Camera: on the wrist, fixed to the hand. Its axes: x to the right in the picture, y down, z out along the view.
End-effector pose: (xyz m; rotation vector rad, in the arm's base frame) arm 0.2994 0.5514 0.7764 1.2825 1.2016 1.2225
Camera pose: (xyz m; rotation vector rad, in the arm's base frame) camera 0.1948 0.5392 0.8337 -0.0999 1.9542 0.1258
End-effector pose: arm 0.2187 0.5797 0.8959 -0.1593 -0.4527 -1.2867
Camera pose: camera 0.2929 0.5657 0.8028 0.7464 -0.3047 -2.7330
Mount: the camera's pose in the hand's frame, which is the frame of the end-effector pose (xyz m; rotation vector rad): -0.0104 0.0540 -0.1065 0.1699 0.3869 -1.5930
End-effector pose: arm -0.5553 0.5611 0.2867 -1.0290 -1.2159 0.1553
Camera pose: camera -0.4498 0.5250 0.2428 0.2589 -1.2993 -1.1014
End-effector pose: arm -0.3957 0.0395 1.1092 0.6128 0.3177 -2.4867
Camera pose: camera -0.3194 0.0368 1.0168 -0.6066 -0.5302 1.9170
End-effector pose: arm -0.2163 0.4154 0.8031 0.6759 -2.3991 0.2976
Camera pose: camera -0.1842 0.5038 0.8774 2.0538 -0.9328 -0.0771
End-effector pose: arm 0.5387 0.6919 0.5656 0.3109 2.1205 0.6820
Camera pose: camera 0.4582 0.6934 0.6543 -1.3935 1.9898 -0.4266
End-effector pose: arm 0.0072 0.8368 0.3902 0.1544 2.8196 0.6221
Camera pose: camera -0.0082 0.8414 0.5090 -2.0446 2.2097 -0.0227
